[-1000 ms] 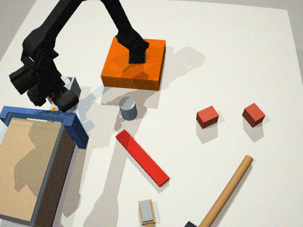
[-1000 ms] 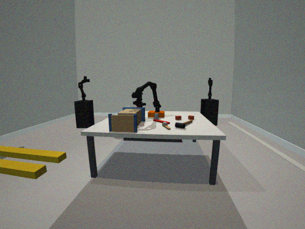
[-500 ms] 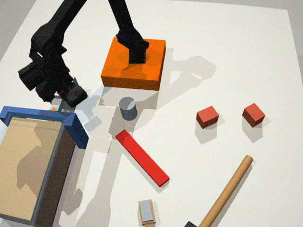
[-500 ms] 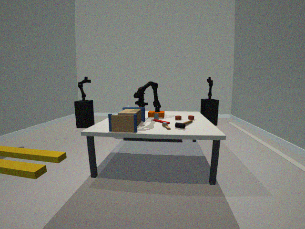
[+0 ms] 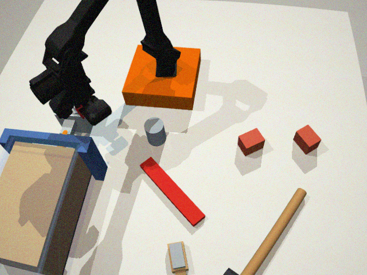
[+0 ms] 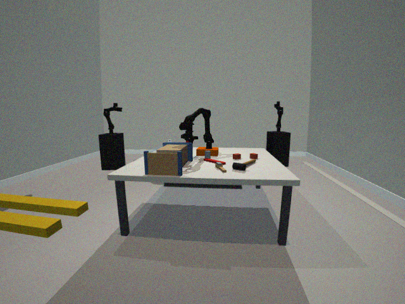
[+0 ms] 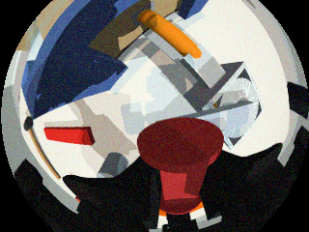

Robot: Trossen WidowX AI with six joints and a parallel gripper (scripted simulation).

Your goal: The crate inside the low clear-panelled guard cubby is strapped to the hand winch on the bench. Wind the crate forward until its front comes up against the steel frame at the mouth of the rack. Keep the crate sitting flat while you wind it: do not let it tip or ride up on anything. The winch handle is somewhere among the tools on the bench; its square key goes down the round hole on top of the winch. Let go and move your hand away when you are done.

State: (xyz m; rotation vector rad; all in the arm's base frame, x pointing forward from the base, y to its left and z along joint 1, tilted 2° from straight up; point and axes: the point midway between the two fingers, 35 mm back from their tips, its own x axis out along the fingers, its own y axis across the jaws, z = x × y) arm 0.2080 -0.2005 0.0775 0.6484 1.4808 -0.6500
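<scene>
Now: the winch handle 30 mm behind my gripper tip, 30 mm to the right of it and 10 mm below it. From my gripper tip the other things lie so: red knob: 20 mm above; then flat red bar: 180 mm ahead, 220 mm to the left, 100 mm below; then grey winch: 80 mm behind, 80 mm to the right, 80 mm below.
</scene>
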